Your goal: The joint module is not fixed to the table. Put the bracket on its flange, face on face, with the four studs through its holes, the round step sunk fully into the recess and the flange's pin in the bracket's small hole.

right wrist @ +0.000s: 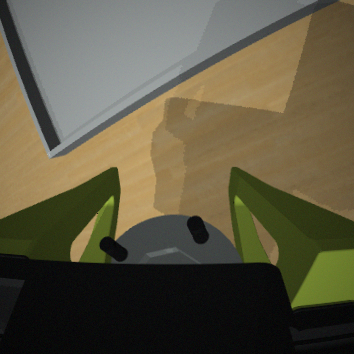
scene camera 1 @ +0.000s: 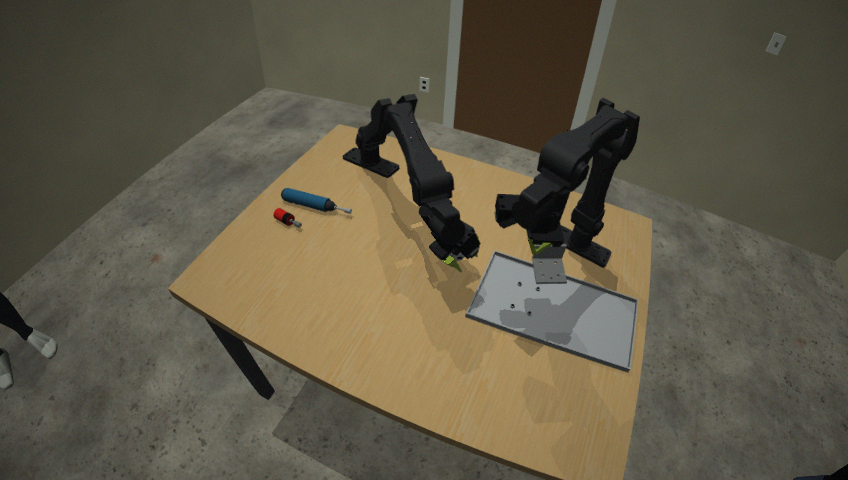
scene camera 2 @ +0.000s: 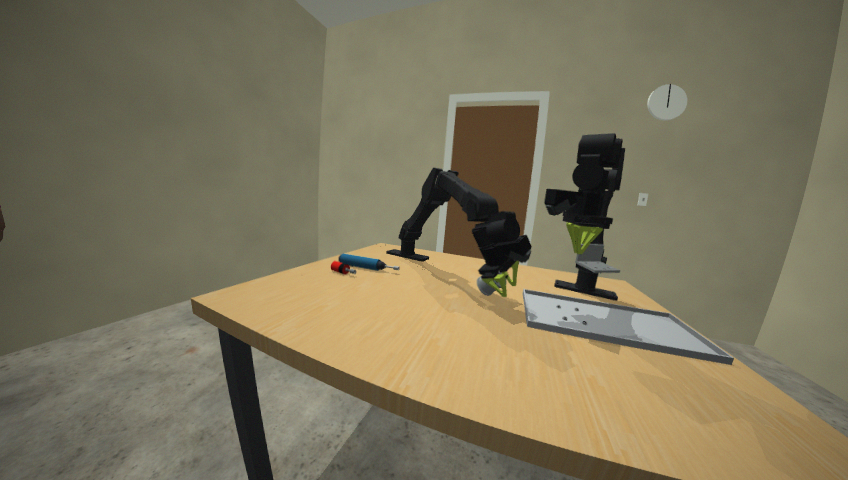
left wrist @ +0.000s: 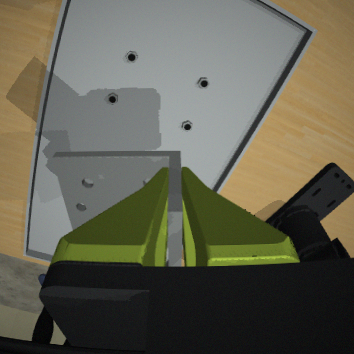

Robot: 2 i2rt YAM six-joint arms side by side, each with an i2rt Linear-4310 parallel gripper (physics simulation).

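Note:
The grey L-shaped bracket is in my left gripper, which is shut on its upright leg. The holed plate hangs about level above the tray, apart from the module. My right gripper is shut on the round grey joint module, left of the tray. The module looks tilted in scene camera 2; whether it touches the table is unclear. Two black studs show on its flange in the right wrist view; the rest of the flange is hidden.
The shallow grey tray holds several small nuts. A blue driver and a short red tool lie at the table's left.

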